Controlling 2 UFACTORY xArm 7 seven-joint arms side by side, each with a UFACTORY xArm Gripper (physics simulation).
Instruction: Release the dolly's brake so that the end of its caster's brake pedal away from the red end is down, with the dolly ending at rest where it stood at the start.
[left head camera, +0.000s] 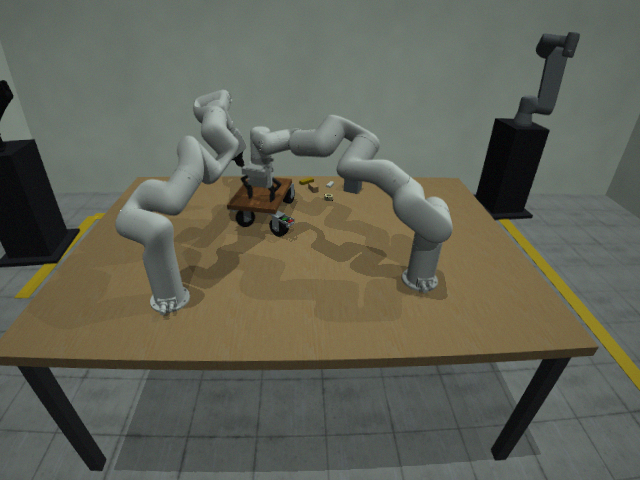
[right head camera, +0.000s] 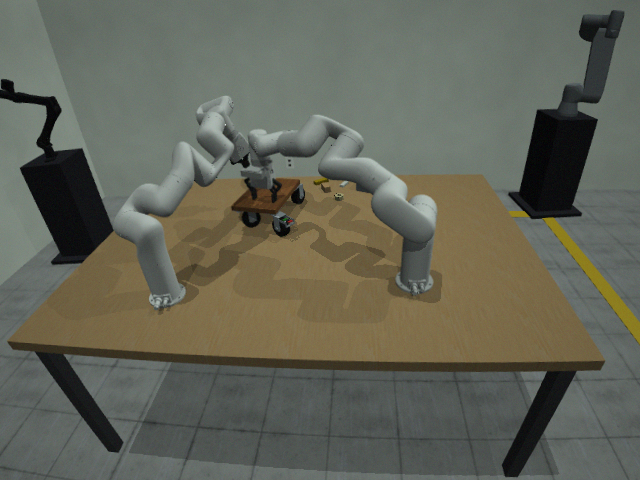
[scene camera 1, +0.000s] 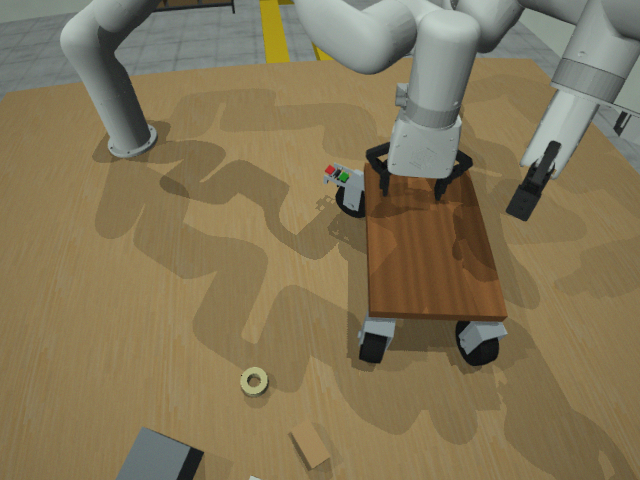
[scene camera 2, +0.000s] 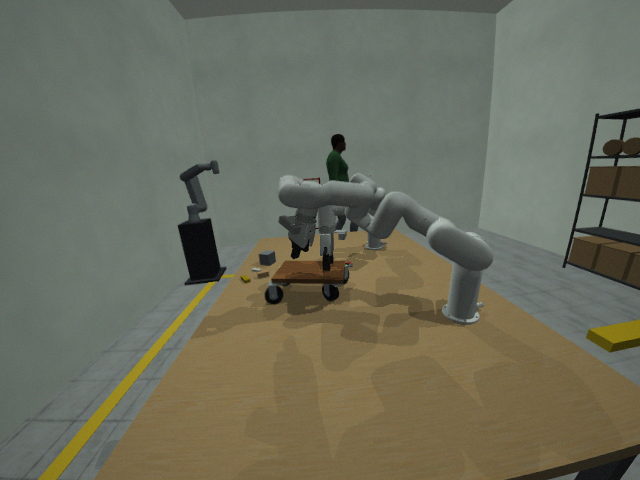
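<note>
The dolly, with a brown wooden deck (left head camera: 262, 203) (right head camera: 264, 206) (scene camera 1: 429, 263) (scene camera 2: 305, 271), stands upright on black wheels. Its caster with the brake pedal is at the deck's near corner in both head camera views. The pedal's red end (left head camera: 291, 221) (scene camera 1: 329, 169) points outward and the green end (left head camera: 283, 219) (scene camera 1: 343, 177) lies nearer the deck; its tilt is hard to tell. My right gripper (left head camera: 261, 198) (right head camera: 264, 199) (scene camera 1: 412, 197) is open, pointing down, fingertips at the deck near the pedal end. My left gripper (scene camera 1: 523, 204) (scene camera 2: 295, 254) looks shut and hangs beside the deck, above the table.
A pale ring (left head camera: 328, 197) (scene camera 1: 254, 382), a tan block (left head camera: 313, 188) (scene camera 1: 309, 444), a yellow block (left head camera: 306, 181) and a grey box (left head camera: 352, 186) (scene camera 1: 155, 454) lie on the table (left head camera: 320, 330). My right arm reaches across above the table to the dolly.
</note>
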